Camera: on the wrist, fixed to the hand. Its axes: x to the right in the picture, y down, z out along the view.
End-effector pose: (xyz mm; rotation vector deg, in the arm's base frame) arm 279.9 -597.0 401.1 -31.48 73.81 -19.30
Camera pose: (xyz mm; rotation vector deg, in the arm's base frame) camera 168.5 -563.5 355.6 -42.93 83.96 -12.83
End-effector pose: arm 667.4 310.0 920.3 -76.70 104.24 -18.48
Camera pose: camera 547.2 314.3 954.1 -87.19 115.45 -11.38
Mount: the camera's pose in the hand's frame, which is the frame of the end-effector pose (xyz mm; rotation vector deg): -9.5 60.4 -108.9 -14.07 7.52 -0.39
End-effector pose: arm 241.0 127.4 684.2 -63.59 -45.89 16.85
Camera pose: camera 321.1 74.3 604.4 -76.89 -42.21 6.70
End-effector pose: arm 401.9 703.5 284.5 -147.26 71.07 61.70
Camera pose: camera 415.3 629.9 384.5 147.72 -61.45 -58.80
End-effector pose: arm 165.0 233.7 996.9 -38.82 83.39 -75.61
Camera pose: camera 81.0 297.8 930.3 -43.90 99.81 -69.92
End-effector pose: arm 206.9 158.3 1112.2 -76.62 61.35 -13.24
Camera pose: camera 96.6 109.4 1079.8 -89.51 70.77 -11.40
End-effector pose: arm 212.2 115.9 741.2 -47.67 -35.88 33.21
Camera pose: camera 268.9 89.2 633.2 -62.39 -33.61 25.37
